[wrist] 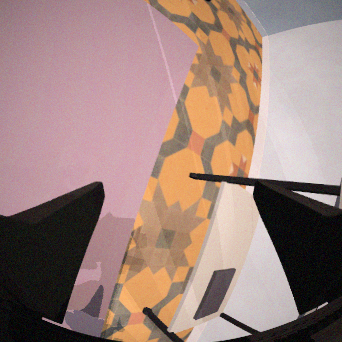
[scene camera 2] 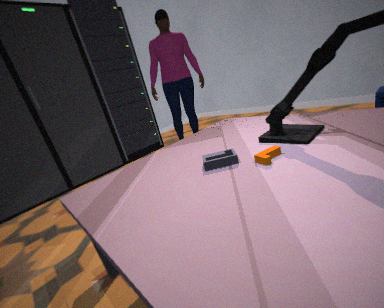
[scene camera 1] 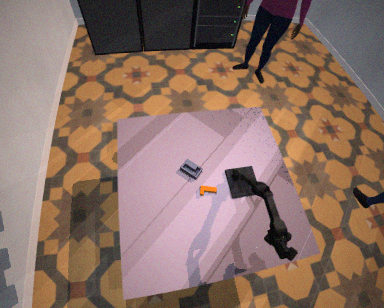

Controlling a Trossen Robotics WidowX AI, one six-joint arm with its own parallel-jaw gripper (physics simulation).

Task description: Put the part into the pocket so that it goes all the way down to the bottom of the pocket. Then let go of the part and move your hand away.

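Frame: origin at the arm's base, x ahead, y left, z up, level; millimetres.
Seen in the pictures: gripper, between the fingertips: (wrist: 180, 188); arm's base, origin of its link: (scene camera 2: 276, 133) (scene camera 1: 236, 175).
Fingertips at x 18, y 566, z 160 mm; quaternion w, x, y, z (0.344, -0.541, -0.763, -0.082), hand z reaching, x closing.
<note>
Offsets run from my fingertips to a thing's top centre. Level surfaces: height alone.
The part, an orange L-shaped piece {dx +224, dy -527, dz -154 mm} (scene camera 1: 209, 189) (scene camera 2: 268, 154), lies flat on the table, apart from the pocket block. The pocket block {dx +274, dy -724, dz -147 mm} (scene camera 1: 193, 174) (scene camera 2: 223, 163) is grey with a dark recess in its top; it stands on the table beyond the part's short-leg end in scene camera 1. The recess shows no orange in it. My gripper (scene camera 1: 292, 256) (wrist: 180, 188) is open and empty, its fingers wide apart in the wrist view. It is over the near right corner region of the table in scene camera 1, far from the part and block. It is outside scene camera 2.
The arm's black base plate (scene camera 1: 243, 191) (scene camera 2: 291, 138) stands on the pink table {dz -184 mm} (scene camera 1: 150, 225) (scene camera 2: 165, 225), close to the part. Shadows cross the table. Dark cabinets (scene camera 1: 167, 25) (scene camera 2: 35, 100) and a person in a magenta top (scene camera 1: 272, 30) (scene camera 2: 172, 57) are beyond the table.
</note>
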